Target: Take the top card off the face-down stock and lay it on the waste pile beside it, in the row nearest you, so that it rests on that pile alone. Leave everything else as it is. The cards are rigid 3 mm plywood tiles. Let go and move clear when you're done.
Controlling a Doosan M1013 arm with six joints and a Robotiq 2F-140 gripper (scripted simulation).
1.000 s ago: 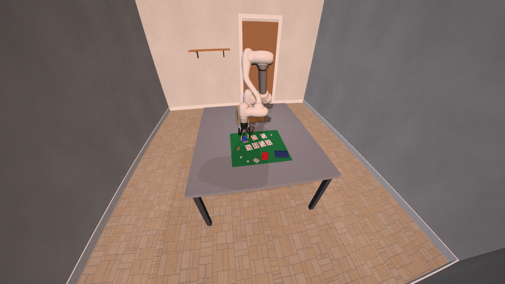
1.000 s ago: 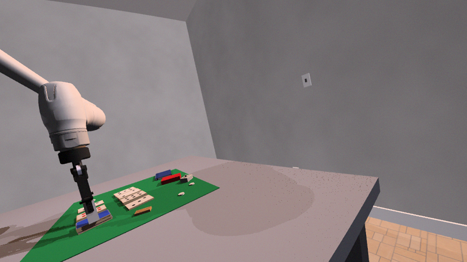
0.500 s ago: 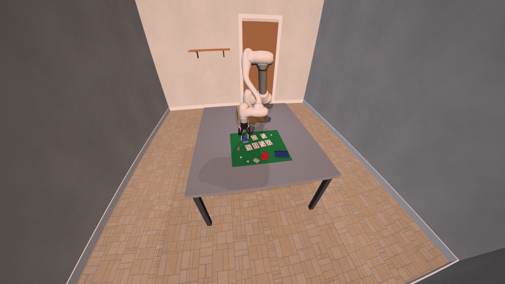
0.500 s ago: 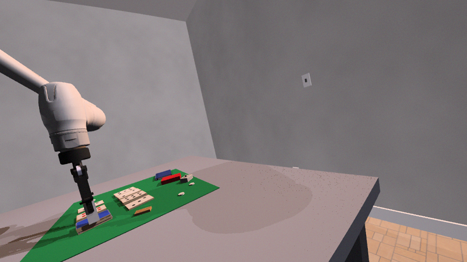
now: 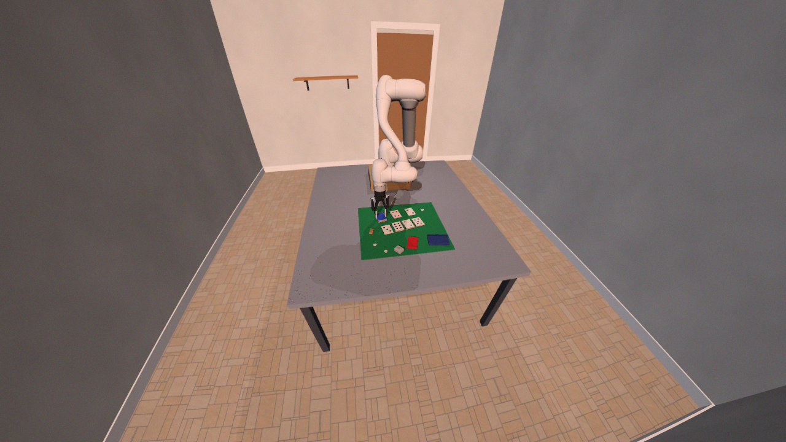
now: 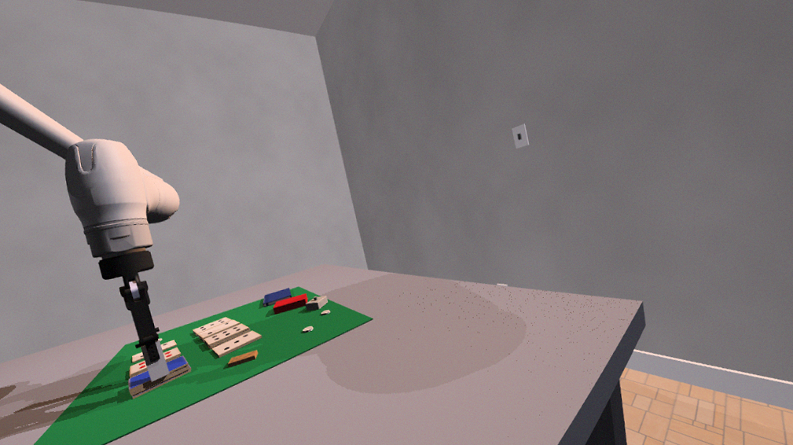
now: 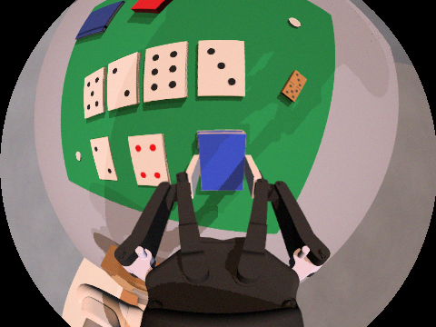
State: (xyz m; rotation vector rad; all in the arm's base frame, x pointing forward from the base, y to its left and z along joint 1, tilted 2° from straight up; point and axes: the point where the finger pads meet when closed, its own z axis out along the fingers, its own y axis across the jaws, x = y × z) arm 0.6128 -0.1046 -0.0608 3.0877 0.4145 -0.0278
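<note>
Now: the card 23 cm to the left of my hand, 6 cm behind it and 4 cm below it. Also, from my hand: green mat (14 cm to the left, 11 cm ahead, 6 cm below); red block (29 cm ahead, 19 cm to the left, 4 cm below); white box (34 cm ahead, 10 cm to the left, 3 cm below).
</note>
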